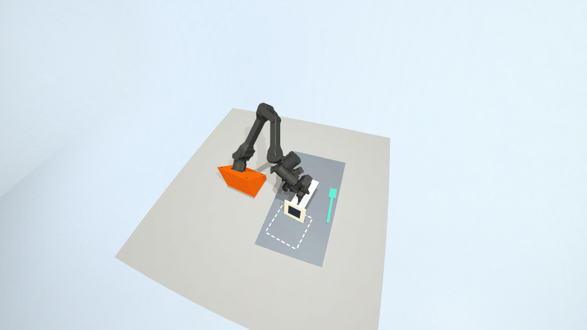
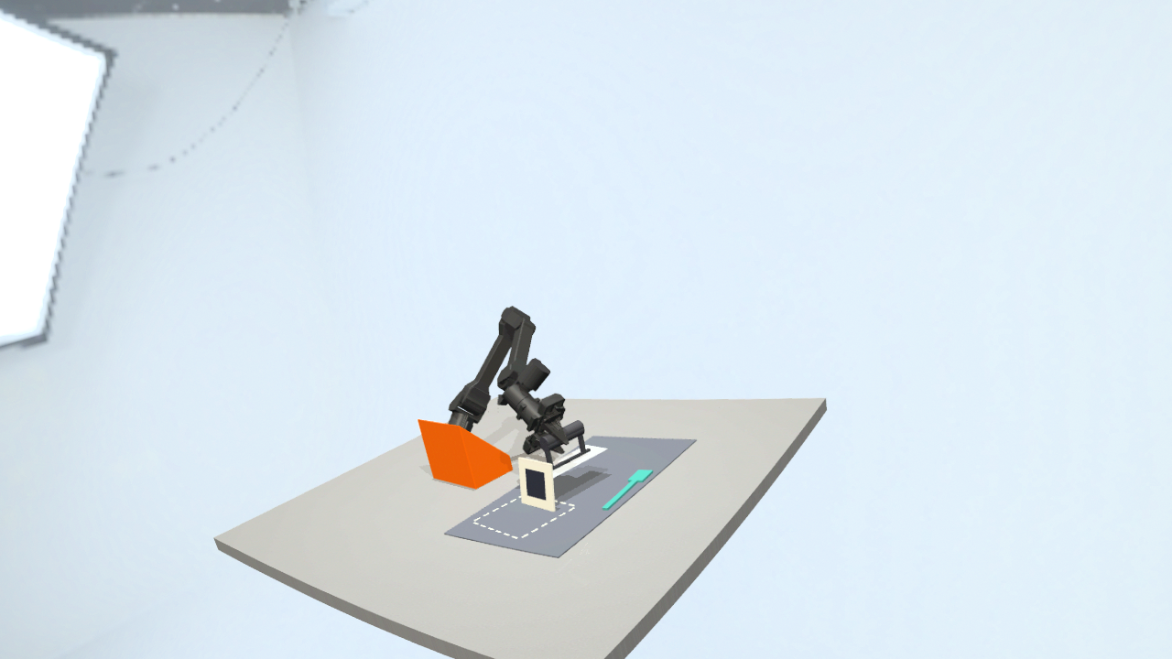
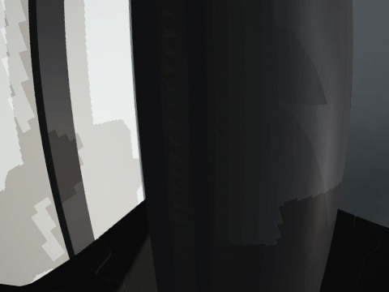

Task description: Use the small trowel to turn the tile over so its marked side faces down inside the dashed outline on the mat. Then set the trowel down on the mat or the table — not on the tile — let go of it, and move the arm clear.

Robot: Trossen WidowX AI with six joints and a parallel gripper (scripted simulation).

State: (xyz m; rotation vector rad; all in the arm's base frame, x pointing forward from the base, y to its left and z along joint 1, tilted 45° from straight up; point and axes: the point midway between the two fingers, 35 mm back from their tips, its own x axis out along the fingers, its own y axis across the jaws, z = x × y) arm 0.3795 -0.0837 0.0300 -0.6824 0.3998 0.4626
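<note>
The tile lies 80 mm to the right of my gripper tip, 60 mm below it and 40 mm behind it. Also, from my gripper tip: grey mat: 140 mm below, 40 mm to the left, 10 mm behind; then teal trowel: 130 mm ahead, 110 mm below, 60 mm to the left; then white-bladed tool: 30 mm behind, 10 mm below.
</note>
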